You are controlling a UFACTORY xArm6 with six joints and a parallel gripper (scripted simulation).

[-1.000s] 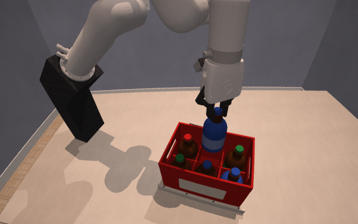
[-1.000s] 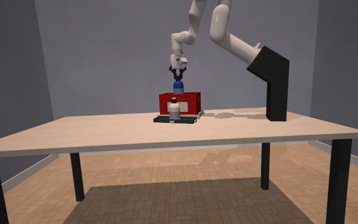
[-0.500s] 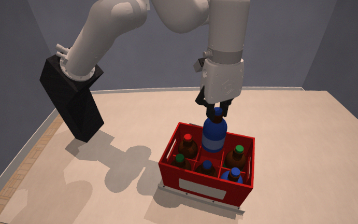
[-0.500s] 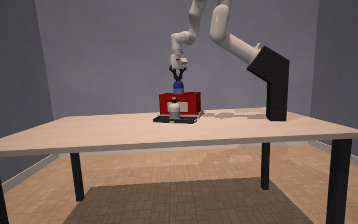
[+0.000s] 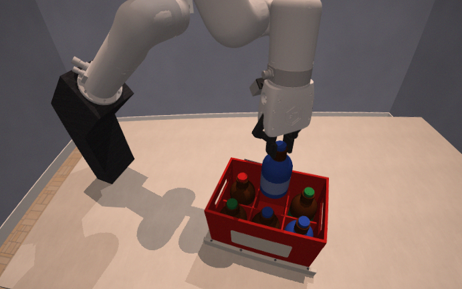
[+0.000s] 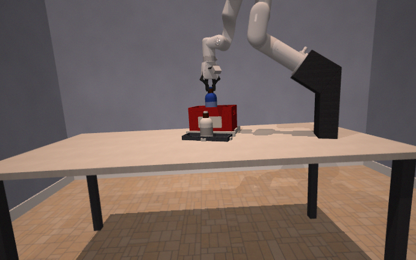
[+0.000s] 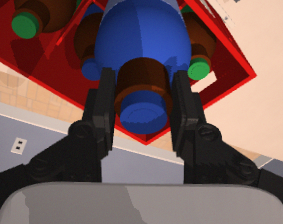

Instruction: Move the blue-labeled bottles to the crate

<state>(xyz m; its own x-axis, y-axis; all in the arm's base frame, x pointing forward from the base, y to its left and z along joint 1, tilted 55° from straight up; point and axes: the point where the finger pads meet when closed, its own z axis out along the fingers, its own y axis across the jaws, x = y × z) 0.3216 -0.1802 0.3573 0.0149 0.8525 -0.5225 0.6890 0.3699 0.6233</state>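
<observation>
Right now the crate is 210 mm below my hand, 30 mm to the right of it and 30 mm behind it. Round my hand: dark tray (280 mm below, 110 mm to the left, 90 mm ahead); then white-labeled bottle (210 mm below, 110 mm to the left, 90 mm ahead).
</observation>
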